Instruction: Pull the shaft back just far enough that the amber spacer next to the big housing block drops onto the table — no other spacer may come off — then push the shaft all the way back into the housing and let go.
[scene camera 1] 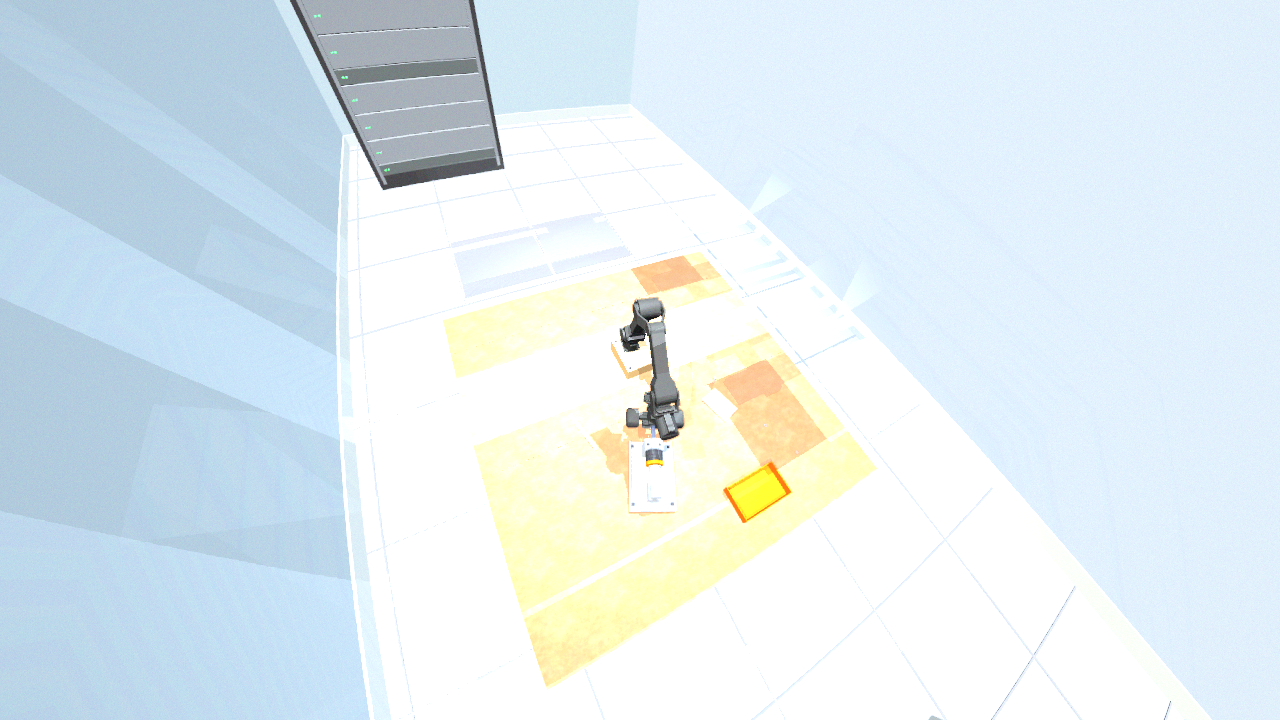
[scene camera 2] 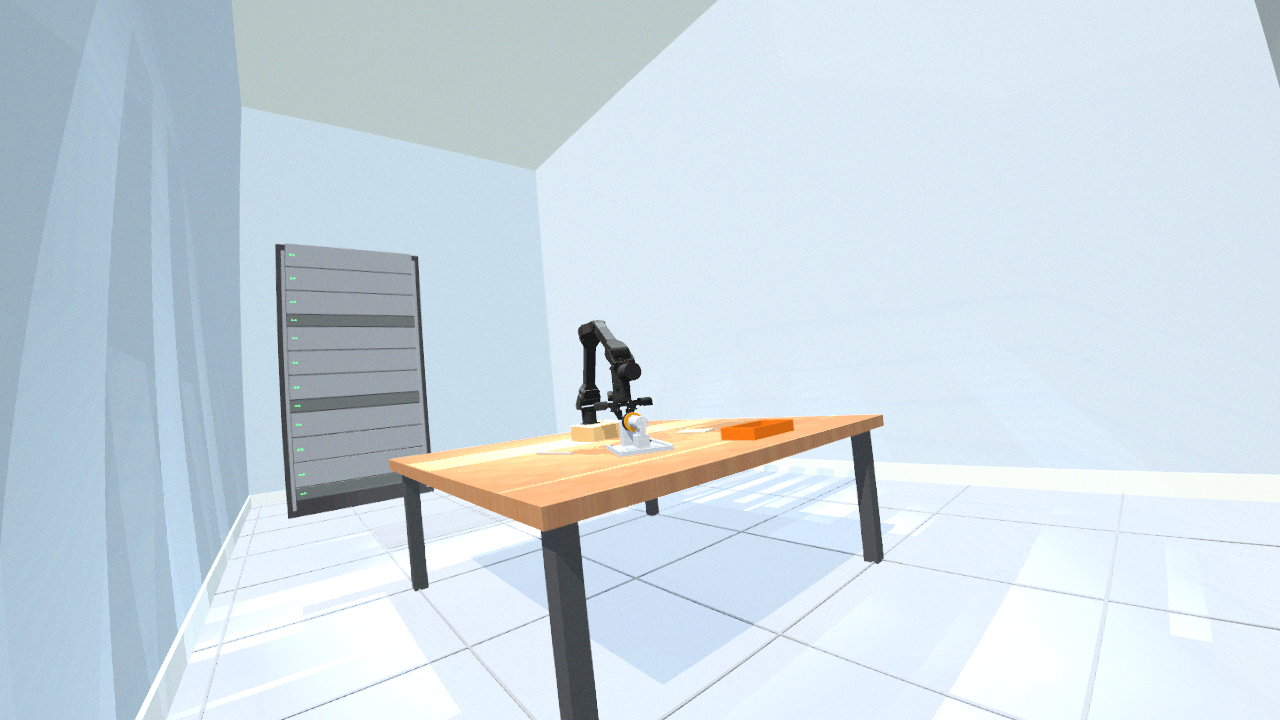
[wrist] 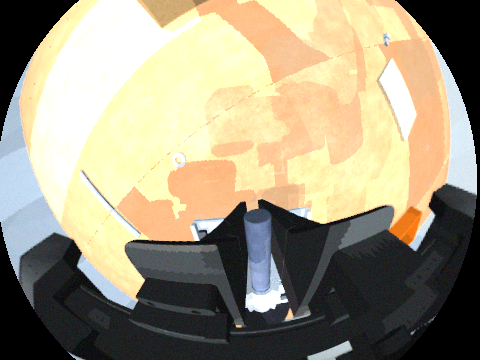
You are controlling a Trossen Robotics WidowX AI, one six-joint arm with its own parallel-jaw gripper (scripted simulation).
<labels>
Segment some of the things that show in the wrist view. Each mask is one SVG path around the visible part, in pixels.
My gripper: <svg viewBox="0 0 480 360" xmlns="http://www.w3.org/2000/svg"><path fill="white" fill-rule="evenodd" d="M477 195L452 184L435 189L427 208L436 217L416 251L388 231L396 213L392 205L380 205L347 219L341 217L320 224L279 205L257 200L257 208L267 209L272 215L271 256L296 319L271 325L236 327L244 325L247 307L247 201L241 201L200 241L137 239L125 244L125 256L144 279L133 309L101 295L103 291L77 268L83 252L75 239L60 233L48 235L21 255L17 280L37 316L61 347L83 360L308 360L307 356L345 341L351 344L352 351L341 353L336 360L399 360L431 325L432 317L435 319L459 276L471 240Z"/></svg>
A grey-blue shaft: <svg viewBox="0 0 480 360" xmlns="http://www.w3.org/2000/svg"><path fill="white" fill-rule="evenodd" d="M257 208L245 212L244 223L252 287L255 291L261 293L268 291L269 287L271 287L269 279L271 279L272 215L267 209Z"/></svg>
</labels>
